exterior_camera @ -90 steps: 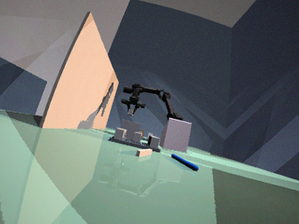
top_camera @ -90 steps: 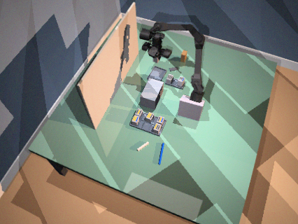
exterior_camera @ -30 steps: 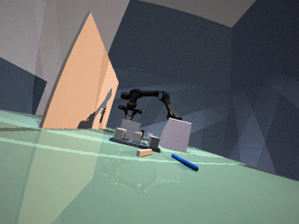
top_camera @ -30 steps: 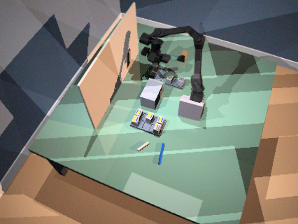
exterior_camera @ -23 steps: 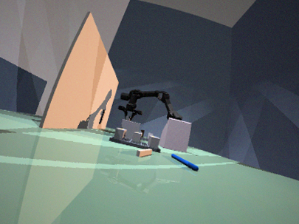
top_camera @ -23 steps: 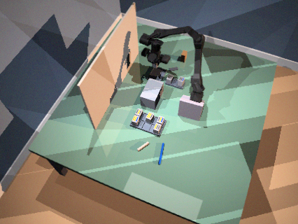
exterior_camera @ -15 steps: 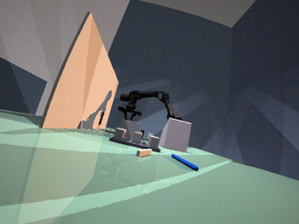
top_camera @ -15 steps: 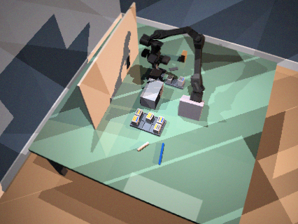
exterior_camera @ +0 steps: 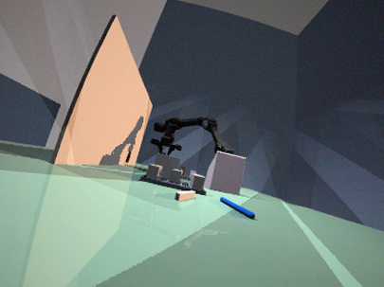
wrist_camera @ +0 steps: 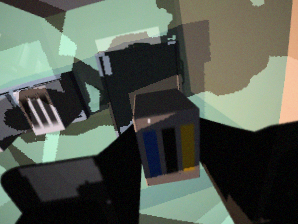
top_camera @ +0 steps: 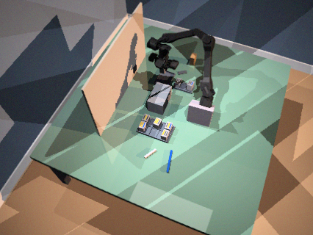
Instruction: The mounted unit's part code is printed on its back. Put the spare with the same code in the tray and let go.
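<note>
Now: gripper tip 80 mm above the tray and 10 mm past it. Also, from my gripper tip: orange block (220 mm to the right, 120 mm behind, 50 mm below); tall orange panel (210 mm to the left, 190 mm ahead, 140 mm above); grey mounted unit (200 mm to the left, 70 mm behind, 40 mm below).
</note>
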